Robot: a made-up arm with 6 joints. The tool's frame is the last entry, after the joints.
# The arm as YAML. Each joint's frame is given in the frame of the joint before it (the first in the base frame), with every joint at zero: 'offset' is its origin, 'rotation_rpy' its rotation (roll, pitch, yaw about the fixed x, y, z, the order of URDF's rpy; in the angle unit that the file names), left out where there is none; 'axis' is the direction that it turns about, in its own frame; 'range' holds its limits. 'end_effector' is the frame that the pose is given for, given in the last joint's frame.
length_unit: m
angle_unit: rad
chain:
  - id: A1
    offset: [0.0, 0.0, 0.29]
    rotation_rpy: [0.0, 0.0, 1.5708]
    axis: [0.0, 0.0, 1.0]
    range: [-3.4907, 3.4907]
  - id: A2
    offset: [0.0, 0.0, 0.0]
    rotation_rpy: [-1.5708, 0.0, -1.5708]
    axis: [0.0, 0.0, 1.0]
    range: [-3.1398, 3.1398]
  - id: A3
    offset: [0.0, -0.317, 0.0]
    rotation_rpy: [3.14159, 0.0, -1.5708]
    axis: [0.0, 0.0, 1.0]
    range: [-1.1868, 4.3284]
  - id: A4
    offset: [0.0, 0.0, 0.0]
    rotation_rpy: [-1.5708, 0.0, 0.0]
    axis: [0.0, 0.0, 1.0]
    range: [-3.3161, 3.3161]
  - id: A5
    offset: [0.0, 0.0, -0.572]
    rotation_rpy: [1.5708, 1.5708, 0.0]
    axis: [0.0, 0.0, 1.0]
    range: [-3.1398, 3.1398]
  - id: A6
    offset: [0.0, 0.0, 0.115]
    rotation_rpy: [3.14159, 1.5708, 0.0]
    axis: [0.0, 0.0, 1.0]
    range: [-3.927, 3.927]
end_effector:
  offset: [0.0, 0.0, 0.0]
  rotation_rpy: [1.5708, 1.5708, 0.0]
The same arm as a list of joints. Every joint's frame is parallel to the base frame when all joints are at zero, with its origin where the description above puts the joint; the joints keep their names.
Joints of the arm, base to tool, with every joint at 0 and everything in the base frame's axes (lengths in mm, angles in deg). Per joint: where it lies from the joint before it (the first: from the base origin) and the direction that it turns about. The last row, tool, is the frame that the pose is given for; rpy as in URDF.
A1: offset 0 0 290 axis 0 0 1
A2: offset 0 0 0 axis 0 1 0
A3: offset 0 0 317 axis 0 -1 0
A4: offset 0 0 0 axis -1 0 0
A5: offset 572 0 0 axis 0 -1 0
A6: offset 0 -115 0 axis -1 0 0
tool: offset 0 0 0 rpy 0 0 0
Joint limits (deg, base to tool): -200..200 -179.9..179.9 -68..248 -190..190 -179.9..179.9 -225..225

